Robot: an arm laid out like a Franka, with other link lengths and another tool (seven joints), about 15 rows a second.
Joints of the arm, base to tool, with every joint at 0 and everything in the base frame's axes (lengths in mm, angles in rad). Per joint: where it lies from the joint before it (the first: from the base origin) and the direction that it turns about. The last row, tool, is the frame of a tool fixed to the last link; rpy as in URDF.
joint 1: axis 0 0 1 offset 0.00 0.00 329.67
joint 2: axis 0 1 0 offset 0.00 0.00 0.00
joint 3: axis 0 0 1 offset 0.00 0.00 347.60
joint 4: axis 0 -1 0 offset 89.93 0.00 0.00
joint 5: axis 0 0 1 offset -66.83 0.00 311.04
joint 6: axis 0 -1 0 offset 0.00 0.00 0.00
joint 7: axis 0 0 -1 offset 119.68 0.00 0.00
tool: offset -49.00 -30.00 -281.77 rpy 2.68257 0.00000 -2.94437
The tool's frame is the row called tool.
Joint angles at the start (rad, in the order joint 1, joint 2, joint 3, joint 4, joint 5, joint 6, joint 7): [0.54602 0.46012 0.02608 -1.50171 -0.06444 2.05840 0.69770]
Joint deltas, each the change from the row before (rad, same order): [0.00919 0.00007 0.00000 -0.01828 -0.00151 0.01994 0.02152]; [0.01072 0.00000 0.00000 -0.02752 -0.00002 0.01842 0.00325]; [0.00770 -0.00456 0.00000 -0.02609 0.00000 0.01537 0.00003]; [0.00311 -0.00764 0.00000 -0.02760 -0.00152 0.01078 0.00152]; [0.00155 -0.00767 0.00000 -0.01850 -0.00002 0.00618 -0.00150]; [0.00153 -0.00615 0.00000 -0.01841 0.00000 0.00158 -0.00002]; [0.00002 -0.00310 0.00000 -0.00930 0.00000 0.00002 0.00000]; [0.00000 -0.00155 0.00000 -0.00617 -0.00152 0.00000 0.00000]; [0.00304 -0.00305 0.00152 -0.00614 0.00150 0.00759 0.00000]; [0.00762 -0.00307 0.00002 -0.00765 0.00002 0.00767 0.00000]
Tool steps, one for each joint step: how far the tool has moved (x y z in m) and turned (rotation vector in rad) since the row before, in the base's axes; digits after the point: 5 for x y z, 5 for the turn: [-0.00420 0.00570 -0.00565 0.00242 -0.00148 -0.01044]; [-0.00761 0.00376 -0.00938 -0.00429 0.00792 0.00871]; [-0.00663 0.00175 -0.00613 -0.00318 0.00531 0.00871]; [-0.00624 -0.00189 -0.00515 -0.00604 0.00692 0.00312]; [-0.00415 -0.00161 -0.00193 -0.00277 0.00384 0.00356]; [-0.00532 -0.00242 -0.00320 -0.00614 0.00875 0.00183]; [-0.00262 -0.00175 -0.00167 -0.00357 0.00505 0.00012]; [-0.00160 -0.00146 -0.00141 -0.00374 0.00302 0.00081]; [-0.00171 0.00267 0.00010 0.00430 -0.00249 0.00412]; [-0.00308 0.00366 -0.00046 0.00193 -0.00240 0.00808]
